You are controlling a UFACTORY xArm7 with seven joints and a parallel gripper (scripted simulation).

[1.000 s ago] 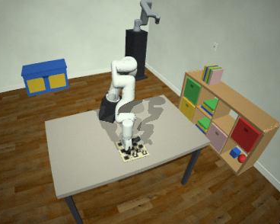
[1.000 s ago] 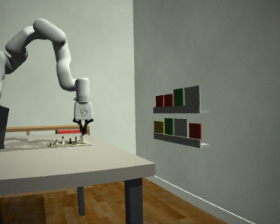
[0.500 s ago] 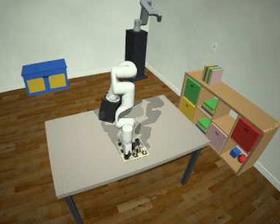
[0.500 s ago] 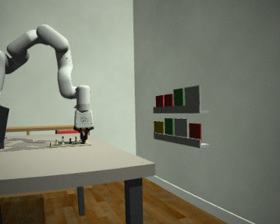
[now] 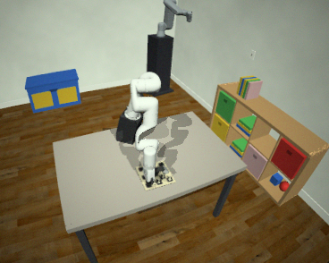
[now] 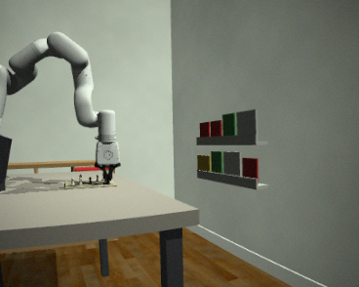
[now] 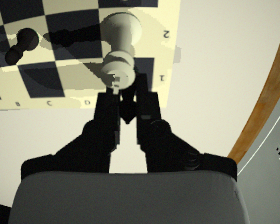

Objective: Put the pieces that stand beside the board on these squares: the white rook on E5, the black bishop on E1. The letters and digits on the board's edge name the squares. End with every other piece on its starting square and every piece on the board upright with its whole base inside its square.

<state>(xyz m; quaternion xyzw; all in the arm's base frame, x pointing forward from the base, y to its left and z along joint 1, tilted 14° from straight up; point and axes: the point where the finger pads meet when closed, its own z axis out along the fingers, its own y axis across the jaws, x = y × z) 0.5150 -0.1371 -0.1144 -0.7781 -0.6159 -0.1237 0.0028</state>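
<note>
Right now my hand is 1 cm above the black bishop. The rest, counted from my hand: white rook 15 cm to the left, 3 cm ahead, 2 cm below; then chessboard 9 cm to the left, 6 cm behind, 4 cm below; then black pawn 6 cm behind, 5 cm to the left, 2 cm below.
</note>
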